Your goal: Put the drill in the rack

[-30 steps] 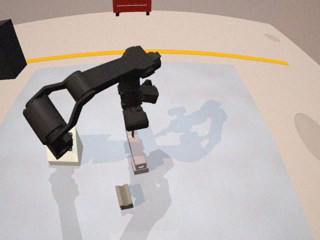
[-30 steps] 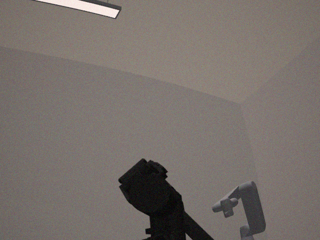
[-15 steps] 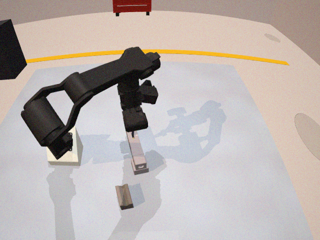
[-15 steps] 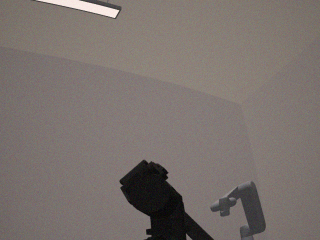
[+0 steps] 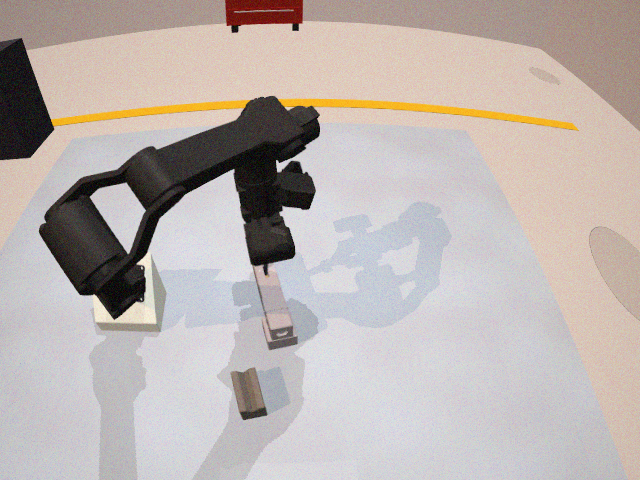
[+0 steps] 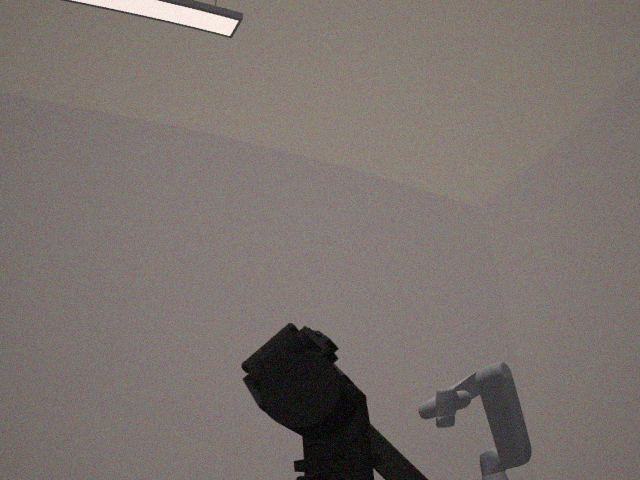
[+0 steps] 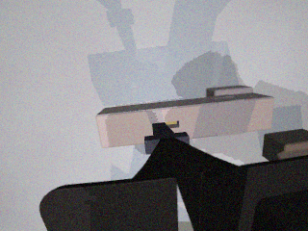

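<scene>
Now: gripper tip 3 cm above the dark key. From my gripper tip the other things lie so: brown grooved rack: 2 cm behind, 22 cm to the right, 10 cm below; then grey block: 4 cm to the right, 8 cm below; then drill: 1 cm ahead, 5 cm to the right, 7 cm below.
</scene>
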